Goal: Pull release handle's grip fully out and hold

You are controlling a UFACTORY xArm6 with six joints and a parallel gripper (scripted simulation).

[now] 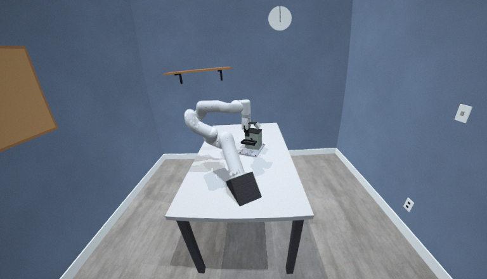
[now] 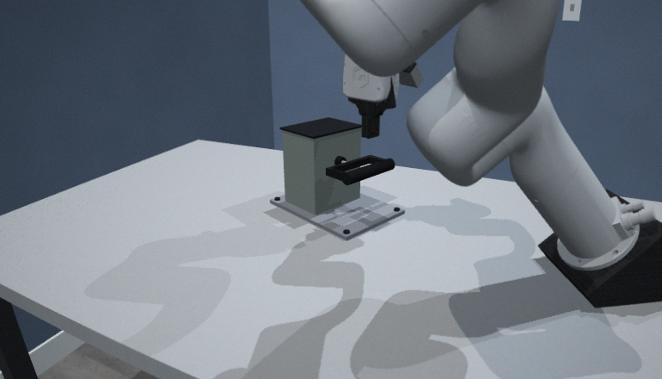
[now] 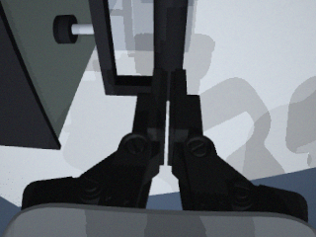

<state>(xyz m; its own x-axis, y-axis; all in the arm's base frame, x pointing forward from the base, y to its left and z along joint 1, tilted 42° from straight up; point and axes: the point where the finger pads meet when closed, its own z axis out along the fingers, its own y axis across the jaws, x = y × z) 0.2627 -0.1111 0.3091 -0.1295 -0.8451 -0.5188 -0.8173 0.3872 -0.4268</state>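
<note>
Right now the grey baseplate is 9 cm ahead of my hand, 1 cm to the right of it and 19 cm below it.
</note>
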